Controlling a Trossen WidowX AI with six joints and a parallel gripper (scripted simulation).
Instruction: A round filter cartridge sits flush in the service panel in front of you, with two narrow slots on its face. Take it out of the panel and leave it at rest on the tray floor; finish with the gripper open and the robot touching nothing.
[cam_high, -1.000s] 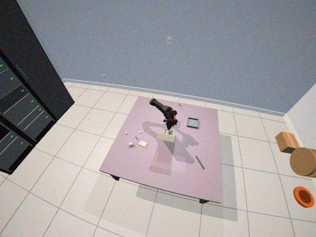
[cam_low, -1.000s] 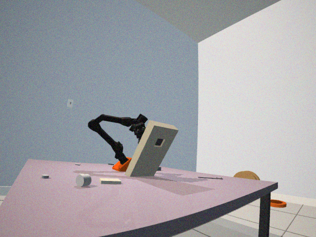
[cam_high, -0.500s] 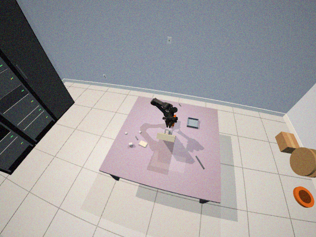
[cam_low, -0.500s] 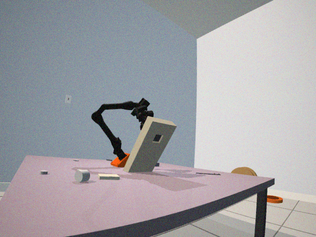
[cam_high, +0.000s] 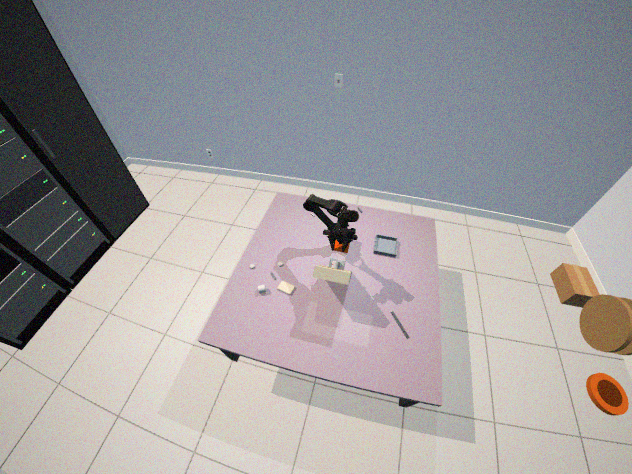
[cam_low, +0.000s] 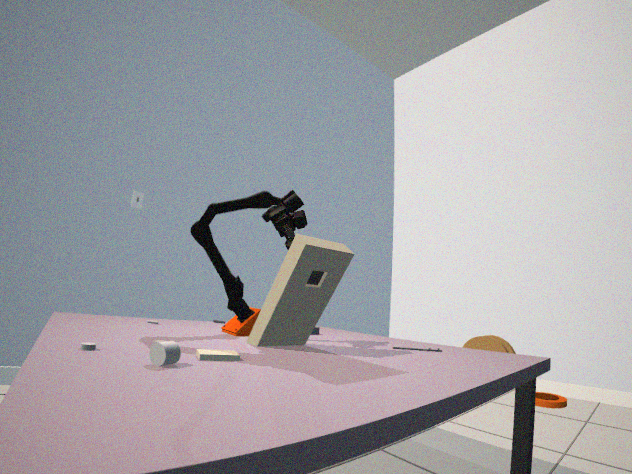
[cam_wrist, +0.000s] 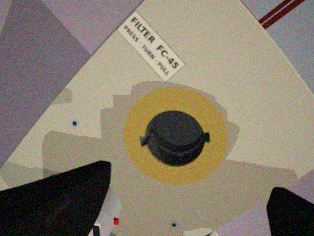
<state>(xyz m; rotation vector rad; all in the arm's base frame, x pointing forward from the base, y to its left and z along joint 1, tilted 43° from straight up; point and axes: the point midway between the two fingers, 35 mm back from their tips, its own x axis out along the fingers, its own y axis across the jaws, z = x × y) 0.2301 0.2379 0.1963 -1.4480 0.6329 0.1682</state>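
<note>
Right now my gripper tip is 1 cm past the grey round filter cartridge, 1 cm to the left of it and 14 cm above it. Round my gripper tip: grey tray 40 cm behind, 22 cm to the left, 31 cm below; flat beige block 15 cm ahead, 26 cm to the right, 31 cm below; beige service panel 3 cm ahead, 16 cm below.
</note>
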